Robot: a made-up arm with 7 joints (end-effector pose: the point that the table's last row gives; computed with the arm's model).
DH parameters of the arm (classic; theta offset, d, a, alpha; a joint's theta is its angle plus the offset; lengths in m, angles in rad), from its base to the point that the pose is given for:
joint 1: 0 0.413 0 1.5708
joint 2: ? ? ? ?
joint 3: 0 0.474 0.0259 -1.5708
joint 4: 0 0.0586 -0.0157 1.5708
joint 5: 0 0.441 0 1.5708
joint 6: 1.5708 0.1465 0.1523 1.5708
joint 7: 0 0.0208 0 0
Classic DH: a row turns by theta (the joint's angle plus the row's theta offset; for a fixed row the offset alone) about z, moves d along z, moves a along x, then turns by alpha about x.
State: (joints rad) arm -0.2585 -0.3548 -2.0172 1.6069 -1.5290 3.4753 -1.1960
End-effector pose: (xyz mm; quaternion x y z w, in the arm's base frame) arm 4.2 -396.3 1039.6 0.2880 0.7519 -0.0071 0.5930
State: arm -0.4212 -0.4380 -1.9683 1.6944 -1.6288 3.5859 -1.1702
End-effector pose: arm -24.5 -429.8 1004.9 0.3768 0.7546 0.0523 0.5347
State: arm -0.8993 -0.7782 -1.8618 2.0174 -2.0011 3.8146 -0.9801
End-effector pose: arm -170.3 -529.7 816.9 0.7324 0.5313 0.2741 0.3259
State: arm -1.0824 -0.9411 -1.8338 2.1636 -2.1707 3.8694 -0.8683
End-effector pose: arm -258.3 -529.2 706.2 0.8409 0.3310 0.3604 0.2311
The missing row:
joint 2: 0 0.0822 0 -1.5708
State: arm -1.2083 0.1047 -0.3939 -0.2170 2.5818 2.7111 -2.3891
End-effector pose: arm 29.1 -41.7 1229.0 -0.0359 -0.4374 0.7171 0.5415
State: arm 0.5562 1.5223 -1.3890 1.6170 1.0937 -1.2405 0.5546
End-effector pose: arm 65.4 -594.2 637.2 -0.5972 -0.3006 -0.0158 0.7435
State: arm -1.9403 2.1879 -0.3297 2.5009 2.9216 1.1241 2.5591
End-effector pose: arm 55.2 118.6 652.1 -0.1055 -0.0420 0.2879 0.9509
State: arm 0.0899 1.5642 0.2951 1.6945 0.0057 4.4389 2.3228
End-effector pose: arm -293.4 -79.6 810.8 0.4022 -0.8820 0.0641 0.2372
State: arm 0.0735 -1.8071 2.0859 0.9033 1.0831 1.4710 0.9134
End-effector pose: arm 706.4 412.8 325.5 0.0271 0.5795 0.6361 0.5088
